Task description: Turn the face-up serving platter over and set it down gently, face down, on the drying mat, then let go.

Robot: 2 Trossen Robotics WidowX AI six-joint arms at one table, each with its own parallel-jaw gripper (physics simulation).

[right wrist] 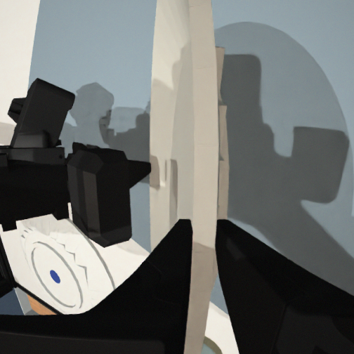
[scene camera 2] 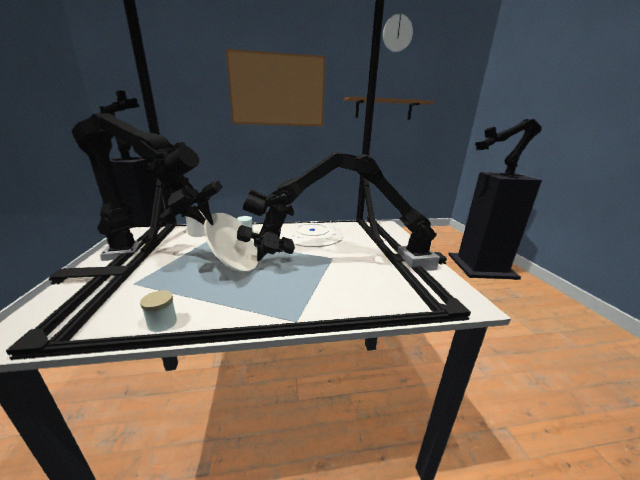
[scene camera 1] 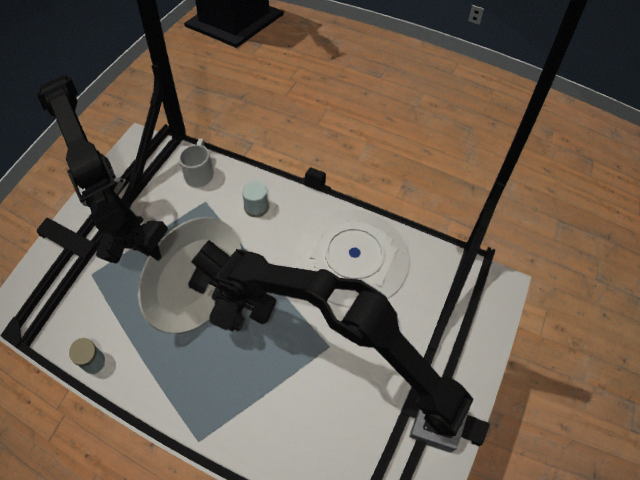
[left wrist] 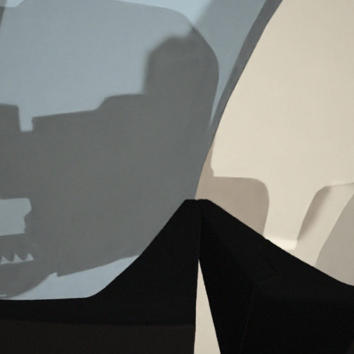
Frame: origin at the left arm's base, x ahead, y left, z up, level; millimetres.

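Seen in the pictures: left gripper, fingertip midpoint: (scene camera 2: 258,260); right gripper, fingertip midpoint: (scene camera 2: 210,225) (scene camera 1: 158,258); left arm's base, link origin: (scene camera 2: 418,251) (scene camera 1: 441,419); right arm's base, link origin: (scene camera 2: 122,246).
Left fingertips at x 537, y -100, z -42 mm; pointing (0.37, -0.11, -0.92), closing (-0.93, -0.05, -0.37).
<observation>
Offsets run from my left fingertips to a thing's top centre. Level surfaces: height alone.
The cream serving platter (scene camera 1: 170,284) (scene camera 2: 224,240) (left wrist: 290,100) (right wrist: 202,100) stands steeply tilted over the blue-grey drying mat @[6 mm down] (scene camera 1: 222,382) (scene camera 2: 289,294) (left wrist: 75,60), its hollow face towards the right of the picture in scene camera 2. Its low edge is close to the mat; contact is unclear. My right gripper (scene camera 1: 157,253) (scene camera 2: 209,220) (right wrist: 202,230) is shut on its upper rim, which passes between the fingers in the right wrist view. My left gripper (scene camera 2: 260,256) (left wrist: 195,210) is shut and empty, with its tips beside the platter's low edge on the hollow side.
A grey mug @[78 mm up, 246 mm ahead, 314 mm right] (scene camera 1: 196,167) (scene camera 2: 195,227) and a teal jar @[62 mm up, 50 mm ahead, 265 mm right] (scene camera 1: 255,200) (scene camera 2: 244,222) stand behind the mat. A white plate (scene camera 1: 402,263) (scene camera 2: 333,238) with a blue centre dot lies at the back right. An olive-lidded jar @[62 mm up, 223 mm ahead, 270 mm left] (scene camera 1: 86,355) (scene camera 2: 158,311) stands front left. Black frame rails edge the table.
</observation>
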